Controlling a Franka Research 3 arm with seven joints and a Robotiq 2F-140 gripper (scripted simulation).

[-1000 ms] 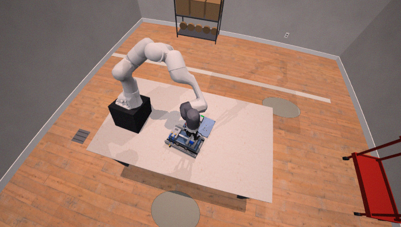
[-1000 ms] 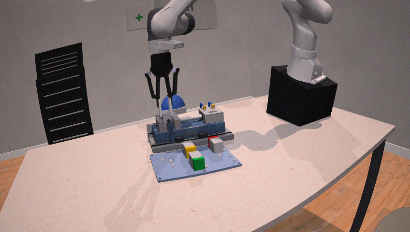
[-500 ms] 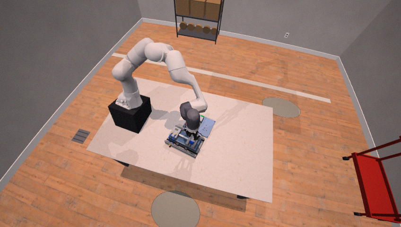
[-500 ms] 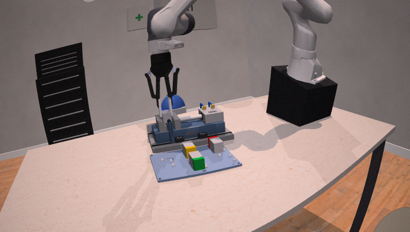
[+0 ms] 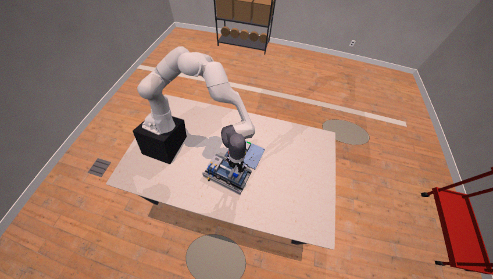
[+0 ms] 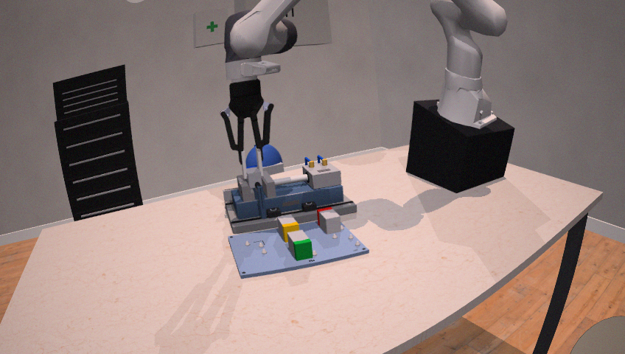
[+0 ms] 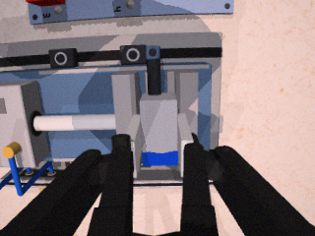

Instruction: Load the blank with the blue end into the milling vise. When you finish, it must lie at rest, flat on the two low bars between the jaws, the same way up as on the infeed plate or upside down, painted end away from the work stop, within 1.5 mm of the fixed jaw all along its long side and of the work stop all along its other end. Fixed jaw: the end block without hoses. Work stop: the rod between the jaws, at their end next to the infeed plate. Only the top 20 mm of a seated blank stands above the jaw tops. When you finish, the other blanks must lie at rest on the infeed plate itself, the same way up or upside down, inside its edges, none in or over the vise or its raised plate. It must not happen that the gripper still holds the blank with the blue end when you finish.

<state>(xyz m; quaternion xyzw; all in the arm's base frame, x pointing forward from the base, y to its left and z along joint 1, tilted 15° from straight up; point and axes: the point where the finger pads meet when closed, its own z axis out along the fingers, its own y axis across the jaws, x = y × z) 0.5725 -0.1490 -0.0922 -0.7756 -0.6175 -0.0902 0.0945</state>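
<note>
Now: hand 30 mm above the blue-ended blank. Also, from my hand: moving jaw 30 mm behind, 10 mm to the left, 60 mm below; then black work stop rod 10 mm ahead, 50 mm to the left, 50 mm below; then fixed jaw 30 mm ahead, 10 mm to the right, 60 mm below.
</note>
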